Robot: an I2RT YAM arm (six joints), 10 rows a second.
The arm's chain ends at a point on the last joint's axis. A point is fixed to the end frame.
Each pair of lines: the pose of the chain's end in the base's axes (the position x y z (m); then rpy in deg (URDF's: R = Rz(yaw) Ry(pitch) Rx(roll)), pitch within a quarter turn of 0, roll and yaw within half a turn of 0), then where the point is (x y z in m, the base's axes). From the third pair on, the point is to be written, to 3 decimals.
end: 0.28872 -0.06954 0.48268 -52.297 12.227 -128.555
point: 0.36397 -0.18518 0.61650
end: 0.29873 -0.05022 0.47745 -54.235 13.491 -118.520
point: 0.39617 -0.15486 0.60589
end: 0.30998 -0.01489 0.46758 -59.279 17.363 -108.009
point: 0.434 -0.108 0.581
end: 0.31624 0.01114 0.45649 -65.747 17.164 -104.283
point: 0.460 -0.072 0.553
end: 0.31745 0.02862 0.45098 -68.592 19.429 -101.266
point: 0.470 -0.049 0.538
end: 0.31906 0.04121 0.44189 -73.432 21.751 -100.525
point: 0.481 -0.034 0.514
